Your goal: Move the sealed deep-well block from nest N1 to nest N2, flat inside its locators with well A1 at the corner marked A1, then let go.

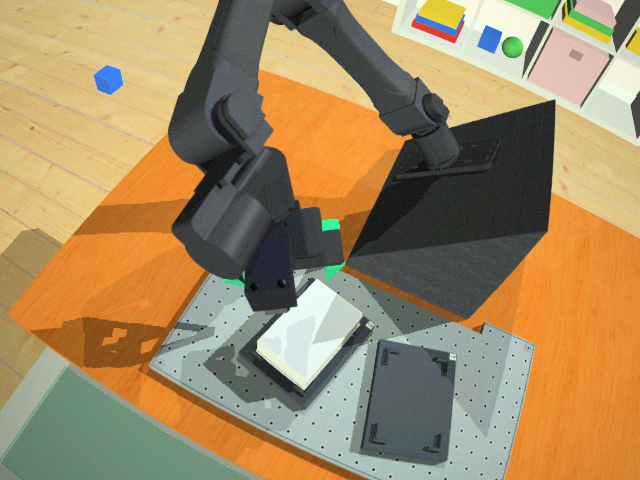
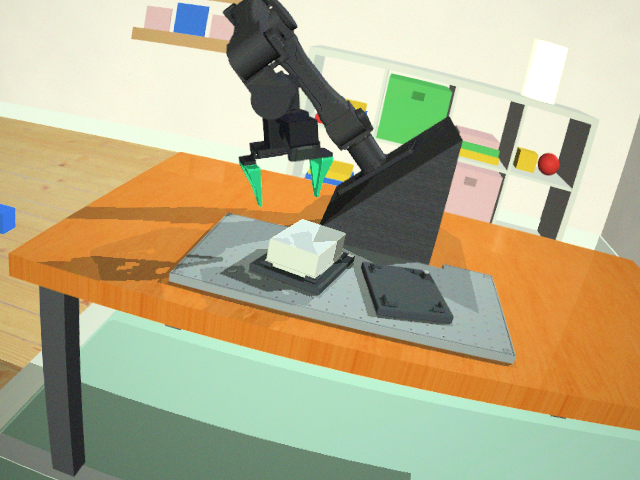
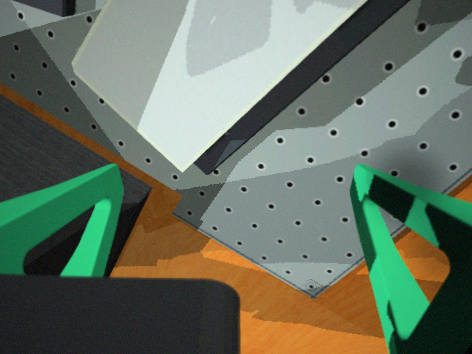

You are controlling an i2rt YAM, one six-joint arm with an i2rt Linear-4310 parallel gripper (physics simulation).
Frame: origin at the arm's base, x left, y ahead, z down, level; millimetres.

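Seen in the pictures: gripper, between the fingertips: [image 2: 288,201] [image 3: 236,177]; arm's base, origin of its link: [image 1: 447,161] [image 2: 377,169].
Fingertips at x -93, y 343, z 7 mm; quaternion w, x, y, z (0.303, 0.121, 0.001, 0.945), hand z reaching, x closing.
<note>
Offsets run from my fingertips to a thing's top centre. "spot": to the spot under its first point. Level surfaces: height alone.
The sealed deep-well block @(dy +21, dx +51, dz +40 mm) [image 1: 310,330] [image 2: 305,250] [image 3: 215,65], pale with a light top, sits in the left dark nest @(dy +21, dx +51, dz +76 mm) [image 1: 334,363] [image 2: 330,279] [image 3: 303,77]. Its A1 marking cannot be made out. The other dark nest @(dy +20, dx +222, dz +76 mm) [image 1: 410,397] [image 2: 405,293] is empty, with raised corner locators and a small white tag @(spot: dy -70, dx +247, dz +82 mm) [image 1: 452,356] at one corner; the tag is too small to read. My gripper [image 2: 287,200] [image 3: 236,177] is open and empty, with green fingers pointing down. It hangs above and behind the block, over the board's back left part; the fingers are not around the block.
Both nests stand on a grey perforated board @(dy +5, dx +132, dz +93 mm) [image 1: 341,444] [image 2: 439,341] [image 3: 280,215] on the orange table @(dz +106 mm) [image 1: 584,330] [image 2: 558,310]. A large black wedge-shaped arm base [image 1: 465,206] [image 2: 403,206] stands right behind the board. A shelf unit stands beyond the table.
</note>
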